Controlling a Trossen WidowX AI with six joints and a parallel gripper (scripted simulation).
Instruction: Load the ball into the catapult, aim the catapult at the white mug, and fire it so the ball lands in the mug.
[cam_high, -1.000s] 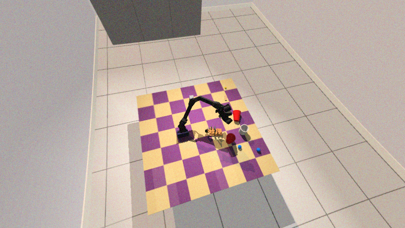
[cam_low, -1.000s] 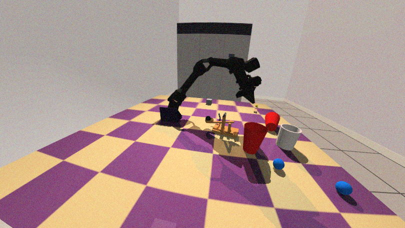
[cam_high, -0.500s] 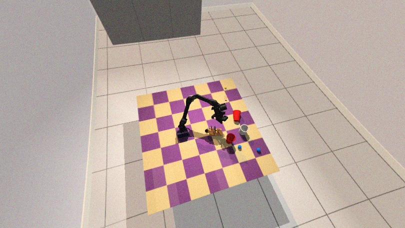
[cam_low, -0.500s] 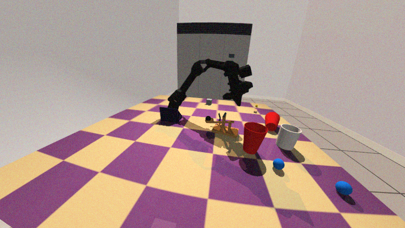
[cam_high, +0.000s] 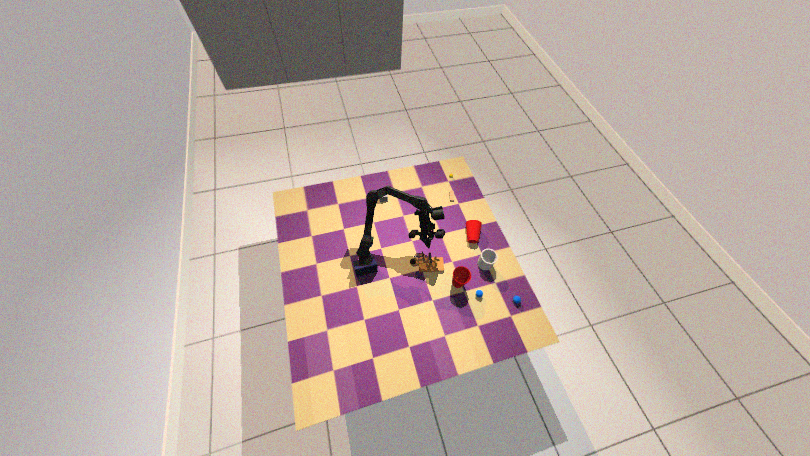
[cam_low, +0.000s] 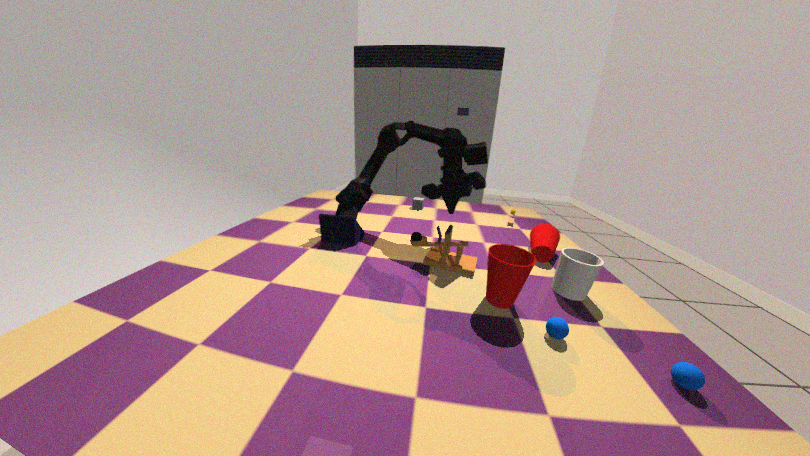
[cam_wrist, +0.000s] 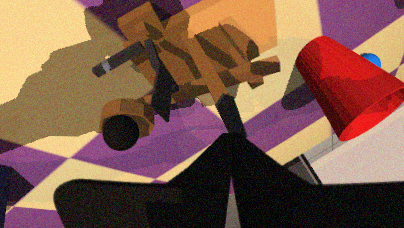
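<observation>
Right now my gripper tip is 9 cm past the black ball, 3 cm to the left of it and 7 cm above it. The rest, counted from my gripper tip: wooden catapult: 2 cm behind, 2 cm to the right, 8 cm below; then white mug: 33 cm ahead, 8 cm to the right, 11 cm below; then stick: 25 cm ahead, 41 cm to the left, 13 cm below.
</observation>
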